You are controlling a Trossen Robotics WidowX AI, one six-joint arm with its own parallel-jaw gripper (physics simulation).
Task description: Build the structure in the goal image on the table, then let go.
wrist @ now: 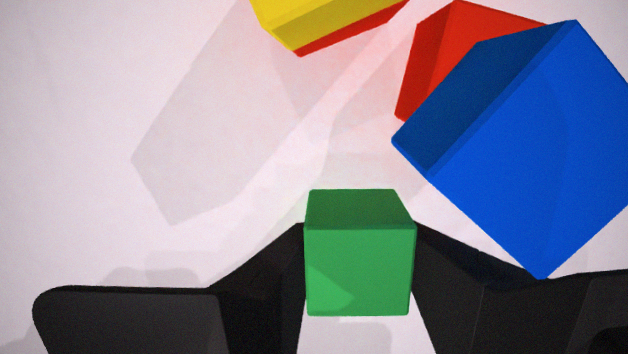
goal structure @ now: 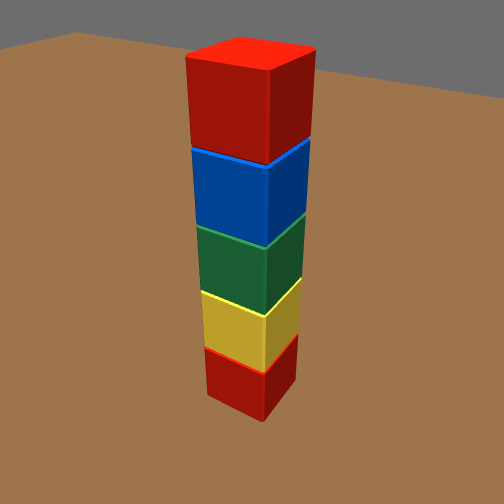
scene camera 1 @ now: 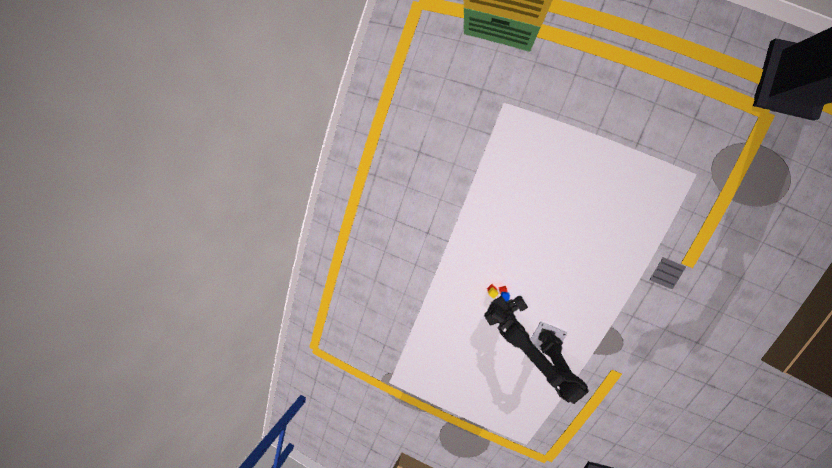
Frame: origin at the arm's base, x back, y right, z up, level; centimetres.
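Seen in the pictures: gripper, fingertip midpoint: (wrist: 353,232); arm's base at its link origin: (scene camera 1: 546,335).
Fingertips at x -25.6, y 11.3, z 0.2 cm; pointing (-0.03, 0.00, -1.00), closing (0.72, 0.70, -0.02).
Offsets run from my fingertips to a thing's top centre. Level surfaces: height alone.
My gripper (wrist: 353,232) is shut on a green block {dx +0.3, dy -0.2, dz +2.1 cm} (wrist: 359,270), with a black finger against each side in the wrist view. The arm hides this block in the scene view. A blue block {dx -0.5, dy +4.9, dz +5.4 cm} (wrist: 530,150) (scene camera 1: 505,296) is just right of the right finger in the wrist view. It stands higher than a red block {dx -1.1, dy +6.2, dz +2.1 cm} (wrist: 460,40) (scene camera 1: 503,289), partly covers it and looks stacked on it. A yellow block {dx -6.3, dy +5.3, dz +5.4 cm} (wrist: 320,17) (scene camera 1: 492,293) at the top of the wrist view partly covers a second red block {dx -6.3, dy +5.3, dz +2.1 cm} (wrist: 345,34) (scene camera 1: 492,286) and looks stacked on it.
The blocks are on a white table {dz -1.1 cm} (scene camera 1: 570,203), near its left long edge in the scene view. The black arm (scene camera 1: 538,357) reaches to them from its base plate (scene camera 1: 559,332). Shadows fall left of the blocks in the wrist view.
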